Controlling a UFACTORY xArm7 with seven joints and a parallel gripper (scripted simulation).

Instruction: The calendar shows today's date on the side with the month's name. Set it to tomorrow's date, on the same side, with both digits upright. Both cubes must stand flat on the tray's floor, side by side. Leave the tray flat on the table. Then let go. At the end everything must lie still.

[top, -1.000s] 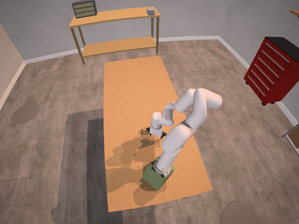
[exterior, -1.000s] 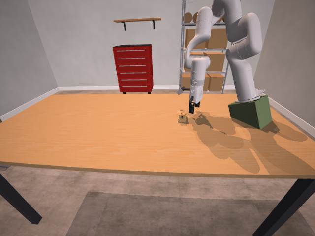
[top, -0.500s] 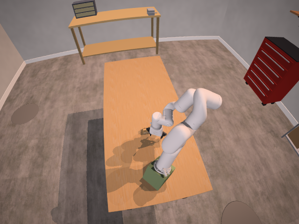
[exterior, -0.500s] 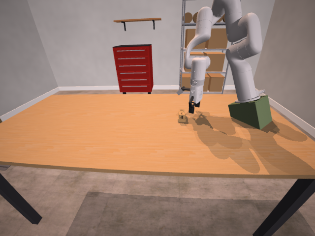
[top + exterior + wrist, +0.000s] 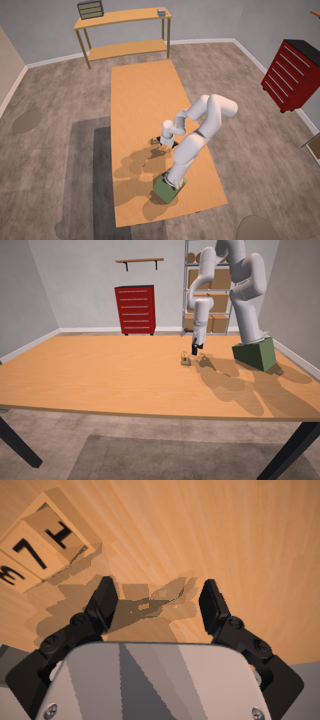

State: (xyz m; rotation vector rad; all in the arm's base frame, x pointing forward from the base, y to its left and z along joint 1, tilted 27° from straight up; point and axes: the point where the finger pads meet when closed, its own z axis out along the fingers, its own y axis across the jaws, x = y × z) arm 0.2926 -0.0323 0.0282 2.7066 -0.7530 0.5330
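The digit cube is 90 mm ahead of my hand, 80 mm to the left of it and 10 mm below it. Round my hand: wooden tray 80 mm ahead, 60 mm to the left, 20 mm below.
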